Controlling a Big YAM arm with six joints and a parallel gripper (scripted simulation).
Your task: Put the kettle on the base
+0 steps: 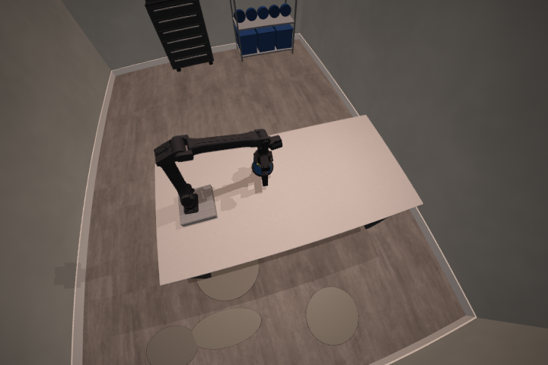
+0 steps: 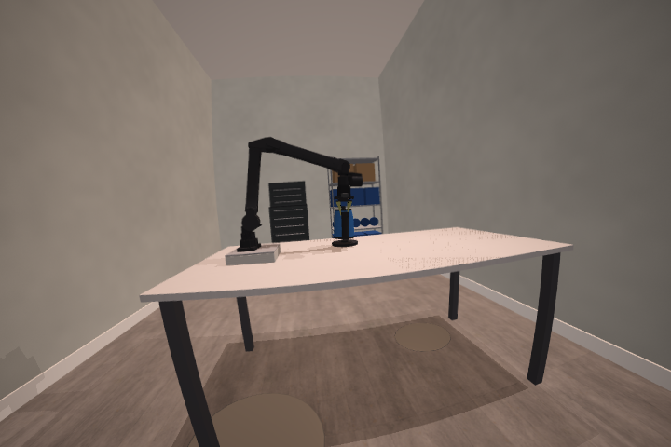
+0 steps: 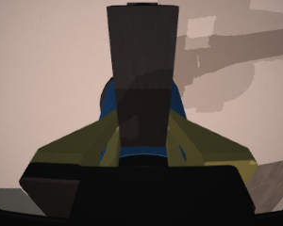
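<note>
My hand is 5 cm above the blue kettle and 3 cm to the right of it. Also, from my hand: round black base: 17 cm below, 10 cm to the left.
</note>
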